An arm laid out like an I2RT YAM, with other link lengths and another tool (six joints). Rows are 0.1 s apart.
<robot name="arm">
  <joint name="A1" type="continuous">
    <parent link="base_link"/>
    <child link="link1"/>
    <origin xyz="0 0 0.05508"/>
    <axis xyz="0 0 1"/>
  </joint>
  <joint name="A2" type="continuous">
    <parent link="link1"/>
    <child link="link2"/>
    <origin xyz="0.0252 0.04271 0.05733"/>
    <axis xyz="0 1 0"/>
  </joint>
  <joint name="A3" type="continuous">
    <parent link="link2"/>
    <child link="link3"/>
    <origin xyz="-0.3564 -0.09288 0"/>
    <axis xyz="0 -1 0"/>
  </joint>
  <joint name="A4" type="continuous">
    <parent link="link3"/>
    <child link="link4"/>
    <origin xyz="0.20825 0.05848 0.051"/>
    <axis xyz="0 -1 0"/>
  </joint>
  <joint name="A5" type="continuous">
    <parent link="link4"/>
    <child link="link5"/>
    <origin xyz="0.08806 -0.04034 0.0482"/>
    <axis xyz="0 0 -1"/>
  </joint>
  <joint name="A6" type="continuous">
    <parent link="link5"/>
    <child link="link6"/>
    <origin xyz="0.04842 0 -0.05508"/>
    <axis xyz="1 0 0"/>
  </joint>
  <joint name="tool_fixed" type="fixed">
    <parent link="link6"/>
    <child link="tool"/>
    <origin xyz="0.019 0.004 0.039" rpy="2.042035 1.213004 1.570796"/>
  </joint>
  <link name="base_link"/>
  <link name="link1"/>
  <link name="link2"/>
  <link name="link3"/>
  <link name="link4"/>
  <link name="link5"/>
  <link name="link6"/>
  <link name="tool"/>
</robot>
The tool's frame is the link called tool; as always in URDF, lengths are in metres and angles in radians. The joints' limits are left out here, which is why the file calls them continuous.
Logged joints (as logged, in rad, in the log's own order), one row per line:
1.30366, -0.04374, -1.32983, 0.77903, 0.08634, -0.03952
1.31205, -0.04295, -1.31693, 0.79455, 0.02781, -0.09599
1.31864, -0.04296, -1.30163, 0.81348, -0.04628, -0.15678
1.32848, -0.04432, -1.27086, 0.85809, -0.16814, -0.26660
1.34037, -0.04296, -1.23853, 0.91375, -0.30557, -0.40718
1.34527, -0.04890, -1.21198, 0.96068, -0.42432, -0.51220
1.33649, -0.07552, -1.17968, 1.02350, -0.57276, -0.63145
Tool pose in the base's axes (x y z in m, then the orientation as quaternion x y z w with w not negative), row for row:
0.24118, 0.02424, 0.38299, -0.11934, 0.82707, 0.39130, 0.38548
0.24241, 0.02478, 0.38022, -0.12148, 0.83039, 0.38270, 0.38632
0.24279, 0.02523, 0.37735, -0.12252, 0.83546, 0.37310, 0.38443
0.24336, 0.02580, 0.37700, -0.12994, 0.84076, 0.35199, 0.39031
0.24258, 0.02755, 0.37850, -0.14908, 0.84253, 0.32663, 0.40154
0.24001, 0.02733, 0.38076, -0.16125, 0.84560, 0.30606, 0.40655
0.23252, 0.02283, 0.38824, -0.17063, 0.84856, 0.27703, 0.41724
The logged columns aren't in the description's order. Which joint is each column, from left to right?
Columns, left to right: A2, A1, A5, A3, A4, A6.
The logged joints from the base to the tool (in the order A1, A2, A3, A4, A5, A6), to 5 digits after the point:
-0.04374, 1.30366, 0.77903, 0.08634, -1.32983, -0.03952
-0.04295, 1.31205, 0.79455, 0.02781, -1.31693, -0.09599
-0.04296, 1.31864, 0.81348, -0.04628, -1.30163, -0.15678
-0.04432, 1.32848, 0.85809, -0.16814, -1.27086, -0.26660
-0.04296, 1.34037, 0.91375, -0.30557, -1.23853, -0.40718
-0.04890, 1.34527, 0.96068, -0.42432, -1.21198, -0.51220
-0.07552, 1.33649, 1.02350, -0.57276, -1.17968, -0.63145

